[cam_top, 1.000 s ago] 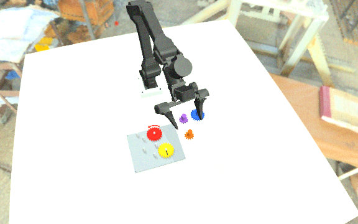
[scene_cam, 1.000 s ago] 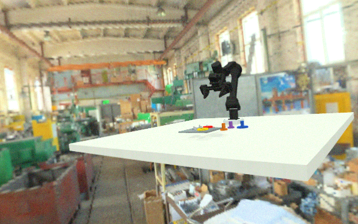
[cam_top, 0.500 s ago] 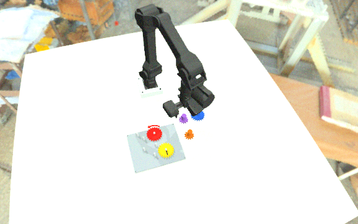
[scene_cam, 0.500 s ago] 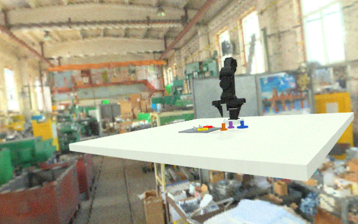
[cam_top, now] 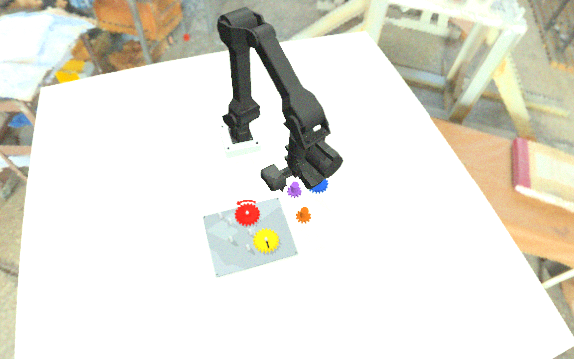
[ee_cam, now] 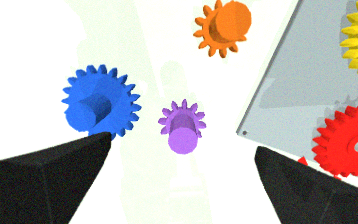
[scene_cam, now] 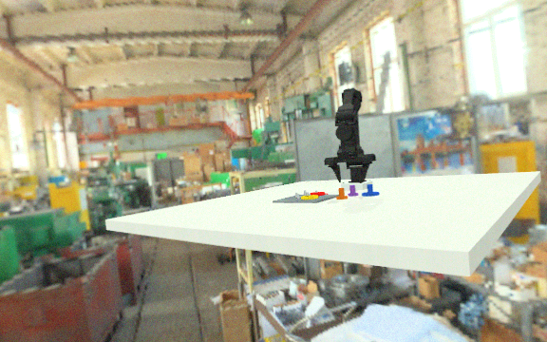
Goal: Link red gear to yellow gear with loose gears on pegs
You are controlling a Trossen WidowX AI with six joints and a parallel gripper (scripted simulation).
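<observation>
My gripper tip is now 4 cm above the purple gear. Round my gripper tip: orange gear (8 cm ahead, 4 cm below); blue gear (1 cm behind, 7 cm to the left, 4 cm below); red arrow (1 cm behind, 14 cm to the right, 4 cm below).
</observation>
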